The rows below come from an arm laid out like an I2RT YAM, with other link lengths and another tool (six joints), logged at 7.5 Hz.
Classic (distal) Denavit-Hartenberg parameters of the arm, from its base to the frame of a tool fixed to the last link. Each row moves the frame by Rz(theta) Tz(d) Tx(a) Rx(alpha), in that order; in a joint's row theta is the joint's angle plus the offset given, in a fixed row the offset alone. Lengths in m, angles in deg.
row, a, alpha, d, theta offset
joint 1, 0.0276, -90, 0.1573, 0
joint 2, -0.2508, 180, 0, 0
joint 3, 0.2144, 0, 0, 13.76
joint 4, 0.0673, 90, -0.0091, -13.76
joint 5, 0, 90, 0.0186, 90
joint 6, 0.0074, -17.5, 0.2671, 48.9
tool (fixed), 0, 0, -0.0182, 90
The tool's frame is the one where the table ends.
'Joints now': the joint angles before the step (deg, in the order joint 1, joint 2, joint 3, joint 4, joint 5, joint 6). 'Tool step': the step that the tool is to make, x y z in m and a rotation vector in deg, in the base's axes. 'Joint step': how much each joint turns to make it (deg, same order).
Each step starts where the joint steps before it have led.
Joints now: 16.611 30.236 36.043 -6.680 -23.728 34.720
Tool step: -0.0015 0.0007 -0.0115 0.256 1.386 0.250
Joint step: -0.032 -0.692 -1.753 0.086 -0.297 0.694
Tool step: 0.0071 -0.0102 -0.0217 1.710 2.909 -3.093
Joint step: 0.012 -1.338 -4.053 1.493 2.997 2.814
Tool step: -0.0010 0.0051 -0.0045 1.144 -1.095 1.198
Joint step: 0.044 -0.683 -3.606 4.591 -1.184 0.793
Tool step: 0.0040 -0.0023 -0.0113 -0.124 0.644 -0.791
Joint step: -0.096 0.241 -2.202 1.825 0.693 0.092
